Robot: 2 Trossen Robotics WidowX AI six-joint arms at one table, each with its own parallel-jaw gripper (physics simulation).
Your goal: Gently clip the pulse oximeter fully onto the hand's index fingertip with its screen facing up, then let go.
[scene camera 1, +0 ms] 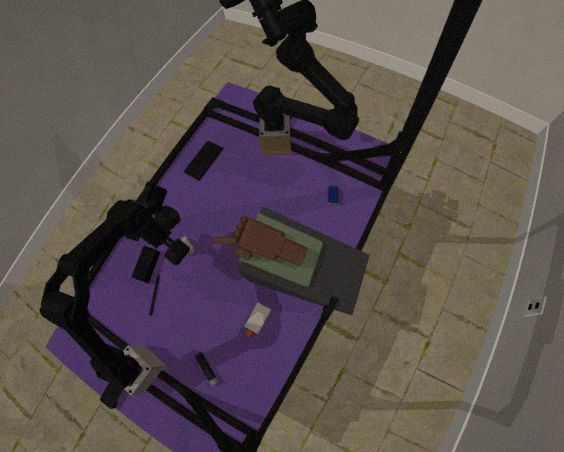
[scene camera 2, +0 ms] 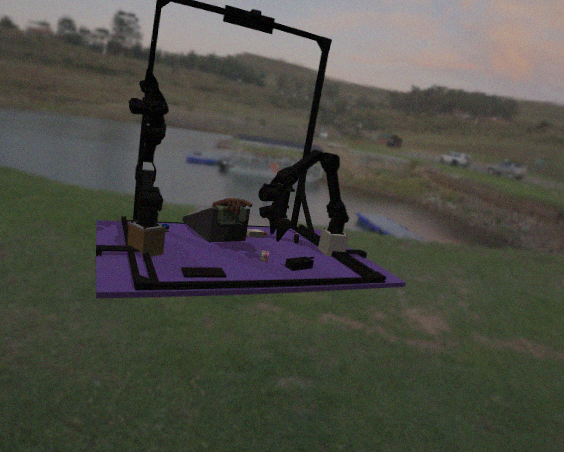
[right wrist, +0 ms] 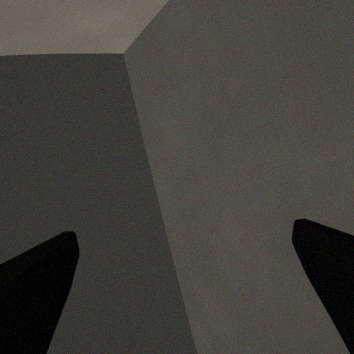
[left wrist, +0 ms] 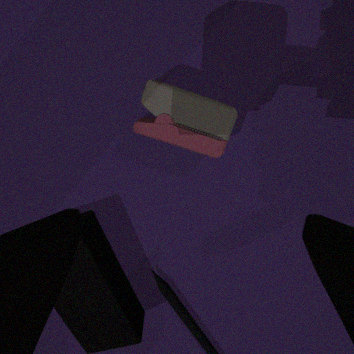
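Pixels of known places: left gripper, fingertip midpoint: (scene camera 1: 171,245) (scene camera 2: 274,237) (left wrist: 194,223); right gripper, fingertip midpoint: (scene camera 2: 151,75) (right wrist: 186,236); left arm's base at its link origin: (scene camera 1: 129,370) (scene camera 2: 335,232); right arm's base at its link origin: (scene camera 1: 274,123) (scene camera 2: 147,224).
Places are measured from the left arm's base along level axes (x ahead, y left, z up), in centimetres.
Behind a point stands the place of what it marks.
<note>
The pulse oximeter (scene camera 1: 188,244) @[x 38.7, y 12.9, z -7.4 cm] (scene camera 2: 264,256) @[x 38.9, y 16.5, z -8.2 cm] (left wrist: 197,111) @[x 38.5, y 13.3, z -7.4 cm], a whitish upper shell over a pink lower one, lies on its side on the purple table top. The brown hand (scene camera 1: 262,237) @[x 51.2, y -9.8, z 8.5 cm] (scene camera 2: 233,202) @[x 50.7, y -2.6, z 8.9 cm] rests on a green pad on a dark wedge, its index finger (scene camera 1: 225,240) extended towards the oximeter and bare. My left gripper (scene camera 2: 278,234) @[x 35.1, y 13.9, z -0.7 cm] (left wrist: 194,223) @[x 35.1, y 13.9, z -0.7 cm] is open and empty above the table; in the left wrist view the oximeter lies beyond the gap between its fingertips. My right gripper (right wrist: 186,236) @[x 90.2, y 20.1, z 54.3 cm] is open and empty, raised high and facing the walls.
A black block (scene camera 1: 146,264) @[x 25.2, y 20.1, z -7.1 cm] (left wrist: 115,290) @[x 25.5, y 18.7, z -7.7 cm] and a dark pen (scene camera 1: 155,295) @[x 19.3, y 12.1, z -9.9 cm] (left wrist: 180,310) @[x 21.6, y 13.7, z -9.6 cm] lie near the oximeter. A white box (scene camera 1: 257,318) @[x 33.8, y -18.7, z -7.7 cm], a dark cylinder (scene camera 1: 206,367) @[x 13.3, y -15.3, z -8.1 cm], a blue block (scene camera 1: 333,194) @[x 78.7, y -15.0, z -7.3 cm] and a flat black slab (scene camera 1: 204,160) @[x 65.5, y 30.5, z -9.7 cm] (scene camera 2: 203,272) @[x 65.8, y 32.3, z -9.7 cm] lie farther off. Black frame rails edge the table.
</note>
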